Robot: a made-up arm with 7 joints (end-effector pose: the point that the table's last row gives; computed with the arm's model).
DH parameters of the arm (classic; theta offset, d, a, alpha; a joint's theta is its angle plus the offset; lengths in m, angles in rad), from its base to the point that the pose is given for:
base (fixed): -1.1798 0 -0.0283 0
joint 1: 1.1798 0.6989 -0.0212 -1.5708
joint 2: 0 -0.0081 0.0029 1.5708
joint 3: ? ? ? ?
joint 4: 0 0.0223 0.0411 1.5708
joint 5: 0 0.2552 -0.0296 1.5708
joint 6: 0 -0.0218 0.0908 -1.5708
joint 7: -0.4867 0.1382 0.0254 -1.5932
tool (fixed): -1.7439 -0.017 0 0
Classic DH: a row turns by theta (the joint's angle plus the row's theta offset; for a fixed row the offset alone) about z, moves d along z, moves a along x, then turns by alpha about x.
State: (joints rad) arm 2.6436 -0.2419 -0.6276 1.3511 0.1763 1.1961 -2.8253
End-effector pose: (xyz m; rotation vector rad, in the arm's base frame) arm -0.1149 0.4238 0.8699 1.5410 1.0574 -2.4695
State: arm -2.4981 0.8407 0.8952 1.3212 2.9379 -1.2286 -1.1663
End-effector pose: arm -0.0777 -0.2746 0.6137 -1.2137 0.3840 0.9404
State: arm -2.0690 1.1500 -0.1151 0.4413 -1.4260 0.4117 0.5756
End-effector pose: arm -0.0642 0.0259 0.3576 -1.9147 -1.9041 1.4184
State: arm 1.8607 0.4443 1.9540 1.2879 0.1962 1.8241 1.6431
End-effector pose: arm -0.3128 -0.1846 0.7739 -1.3218 0.7426 0.3019
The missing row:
joint 3: 0 0.2696 0.1002 1.5708
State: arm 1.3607 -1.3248 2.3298 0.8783 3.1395 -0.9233 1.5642
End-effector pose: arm -0.1663 -0.0290 0.5536 -2.1951 -1.9874 0.5473
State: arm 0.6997 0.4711 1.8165 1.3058 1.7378 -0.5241 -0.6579
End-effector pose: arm -0.2165 0.4294 0.8738 0.8133 2.2735 0.3804
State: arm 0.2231 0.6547 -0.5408 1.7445 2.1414 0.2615 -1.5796
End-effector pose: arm 0.5760 -0.1226 0.7426 1.3768 0.3051 -0.4519
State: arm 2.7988 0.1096 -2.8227 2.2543 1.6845 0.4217 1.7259
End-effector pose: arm 0.3835 0.0016 1.2812 -1.7853 -1.1361 -0.5437
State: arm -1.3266 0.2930 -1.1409 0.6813 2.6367 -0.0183 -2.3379
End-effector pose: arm -0.3043 -0.1473 0.6239 -1.3785 0.7912 2.3123
